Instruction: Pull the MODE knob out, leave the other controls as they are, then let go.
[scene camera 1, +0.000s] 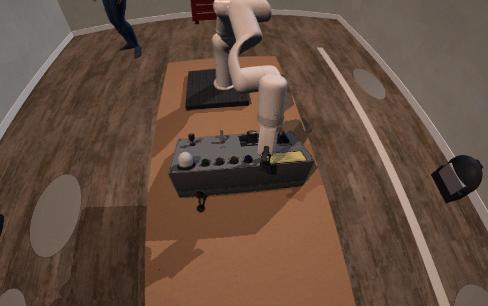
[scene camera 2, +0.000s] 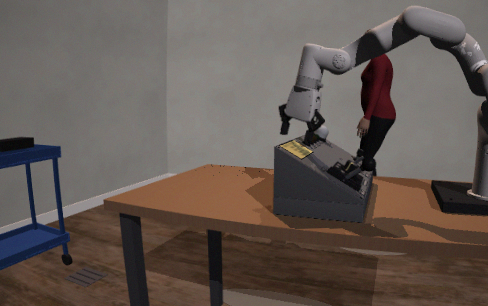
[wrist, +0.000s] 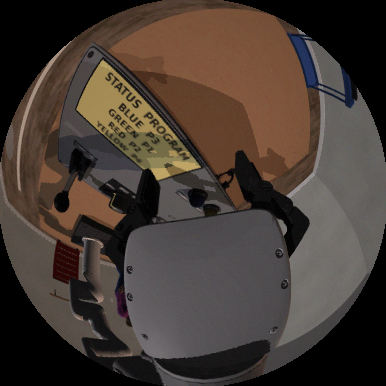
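Where they show: gripper, fingertip midpoint: (scene camera 1: 266, 161) (scene camera 2: 295, 138) (wrist: 193, 168); arm's base, link origin: (scene camera 1: 225, 83) (scene camera 2: 485, 196) (wrist: 92, 241).
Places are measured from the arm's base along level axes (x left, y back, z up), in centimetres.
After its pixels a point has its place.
Note:
The grey control box (scene camera 1: 235, 181) @[x 0.4, y -64.4, z 6.9 cm] (scene camera 2: 300, 185) @[x 27.9, y -56.4, z 5.9 cm] (wrist: 69, 122) @[x 25.3, y -54.4, z 11.0 cm] stands on the table. I cannot read a MODE marking or tell which control is the MODE knob. A blue round control (scene camera 1: 248, 159) @[x 4.9, y -61.2, z 15.6 cm] (wrist: 196, 197) @[x 5.9, y -60.7, z 15.5 cm] is beside the yellow label (scene camera 1: 289, 157) @[x 19.4, y -60.8, z 14.3 cm] (scene camera 2: 296, 149) @[x 18.5, y -60.3, z 14.1 cm] (wrist: 92, 95) @[x 23.4, y -60.1, z 14.0 cm], with amber and green ones further along and a white dome (scene camera 1: 185, 160) @[x -15.7, y -61.7, z 18.2 cm] at the end. A small black knob (scene camera 1: 191, 138) @[x -15.3, y -46.0, z 10.0 cm] stands at the back left. My gripper (scene camera 1: 267, 161) @[x 10.8, y -63.0, z 16.3 cm] (scene camera 2: 297, 134) @[x 10.8, y -63.0, z 16.3 cm] (wrist: 193, 168) @[x 10.8, y -63.0, z 16.3 cm] is open and empty, low over the raised front edge by the label; one finger is over the panel, the other beyond the edge.
A black looped part (scene camera 1: 201, 201) @[x -13.1, y -68.3, z 0.2 cm] (wrist: 226, 179) @[x -12.3, y -66.4, z 0.1 cm] sticks out at the box front. A ball-ended lever (wrist: 61, 201) @[x 20.4, y -40.8, z 12.4 cm] and a black block control (scene camera 1: 250, 137) @[x 7.7, y -46.9, z 9.2 cm] (wrist: 120, 197) @[x 9.6, y -47.3, z 8.5 cm] are on the panel's lower side. A blue cart (scene camera 2: 47, 150) (wrist: 302, 60) stands beyond the table (scene camera 1: 225, 270) @[x -5.9, y -94.4, z -3.0 cm] (scene camera 2: 200, 195) @[x 18.5, y -92.4, z -3.0 cm].

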